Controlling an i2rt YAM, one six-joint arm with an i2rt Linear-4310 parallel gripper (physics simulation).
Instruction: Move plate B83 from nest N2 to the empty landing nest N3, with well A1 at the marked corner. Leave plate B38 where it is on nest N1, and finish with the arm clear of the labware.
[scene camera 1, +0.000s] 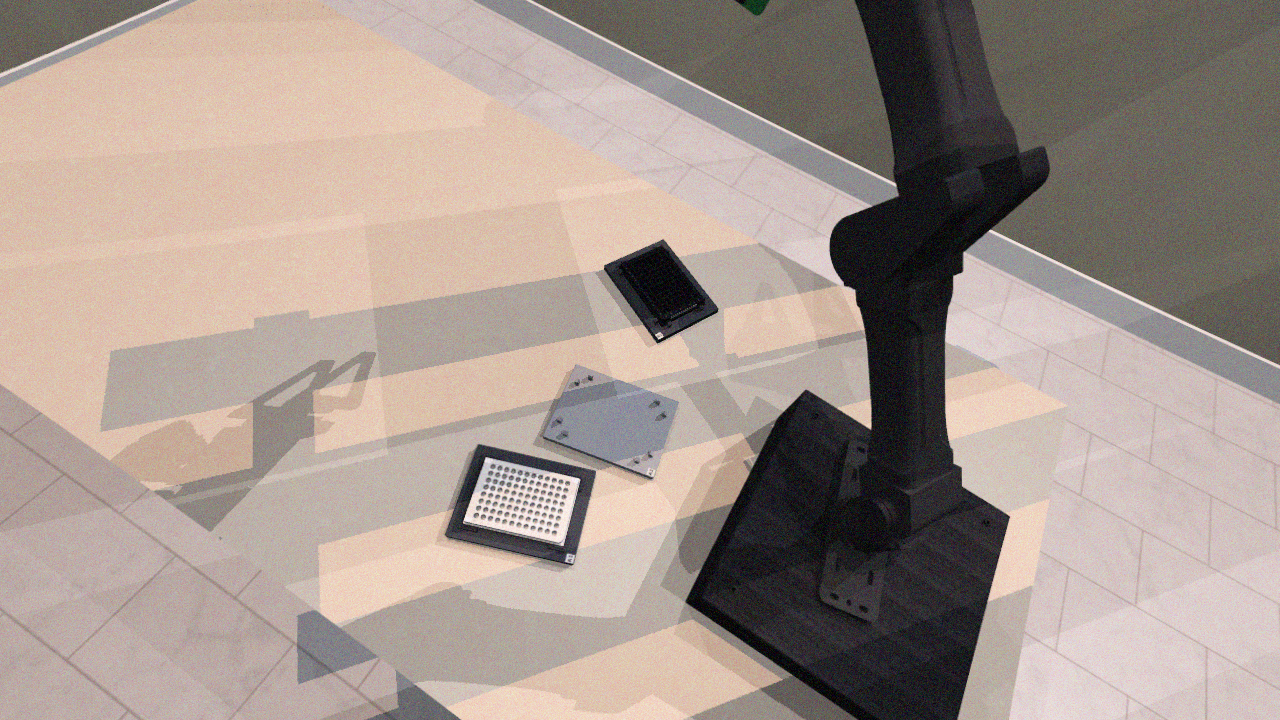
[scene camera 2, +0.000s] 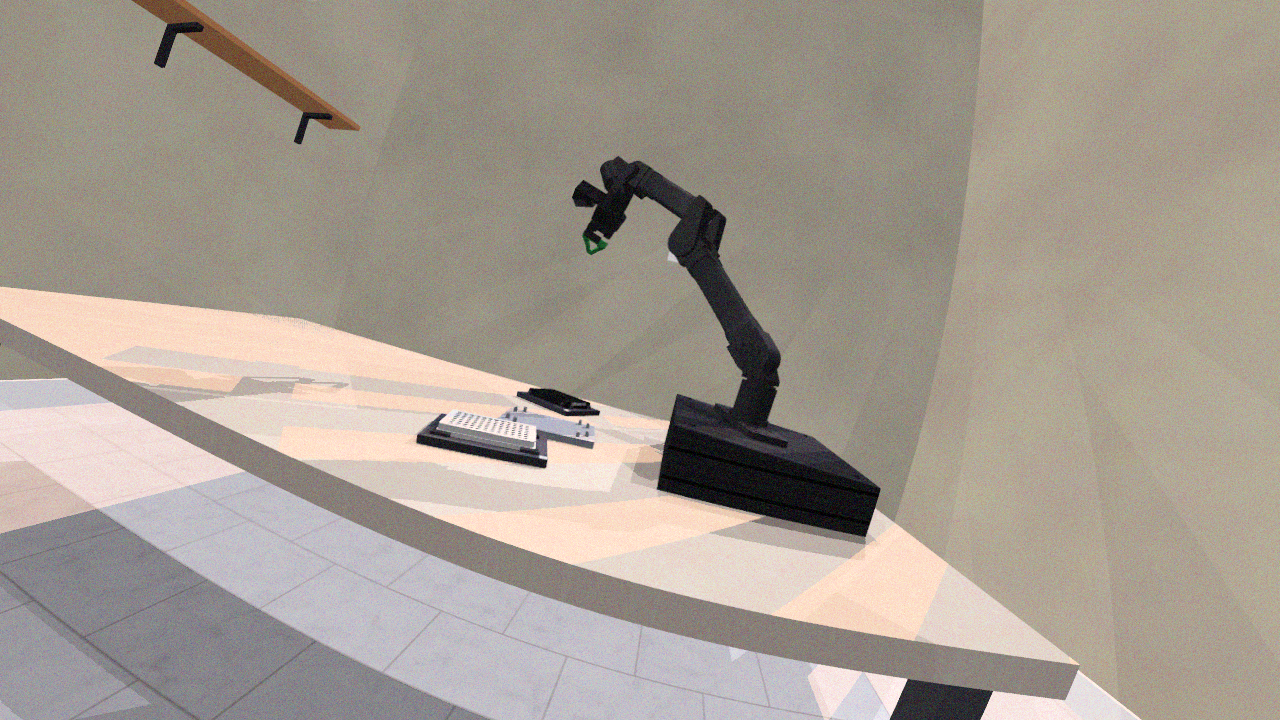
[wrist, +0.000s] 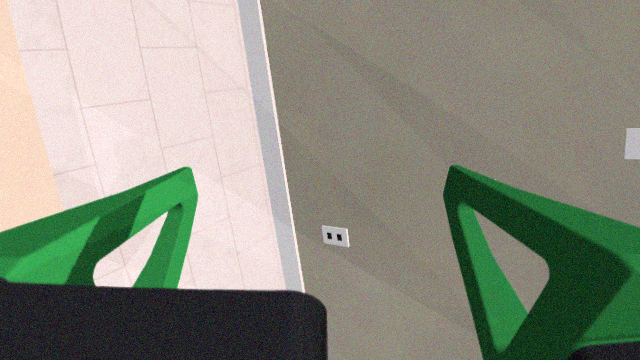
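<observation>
A white 96-well plate (scene camera 1: 520, 501) (scene camera 2: 487, 429) sits on a dark nest (scene camera 1: 514, 542) (scene camera 2: 483, 454). A black plate (scene camera 1: 664, 282) (scene camera 2: 559, 398) sits on another dark nest (scene camera 1: 630, 291) farther back. Between them lies the empty light-grey nest (scene camera 1: 608, 420) (scene camera 2: 577, 433), with small dark posts near its corners. Each nest has a small white tag at one corner; the print is too small to read, so I cannot tell which plate is B83. My gripper (wrist: 320, 180) (scene camera 2: 594, 243) is open and empty, high above and away from the labware; in scene camera 1 part of a green finger shows at the top edge.
The arm's black base block (scene camera 1: 769, 573) (scene camera 2: 760, 474) stands on the table right of the nests. A wooden shelf (scene camera 2: 259, 67) is on the wall at upper left. The wrist view shows wall, floor, a table strip at left and a wall socket (wrist: 335, 236).
</observation>
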